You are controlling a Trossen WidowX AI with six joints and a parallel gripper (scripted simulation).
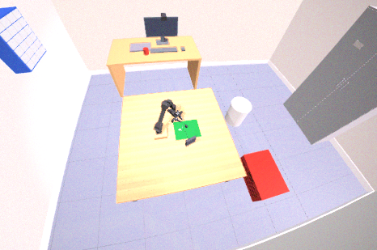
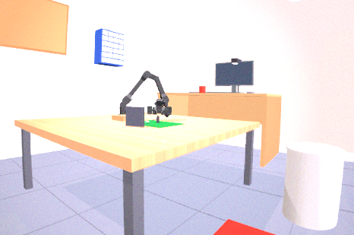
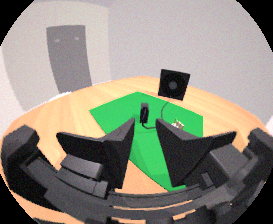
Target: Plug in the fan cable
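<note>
Right now the small dark plug is 4 cm ahead of my gripper tip, 6 cm to the right of it and 4 cm below it. Round my gripper tip: green board 4 cm ahead, 9 cm to the right, 7 cm below; then dark fan 3 cm ahead, 26 cm to the right.
</note>
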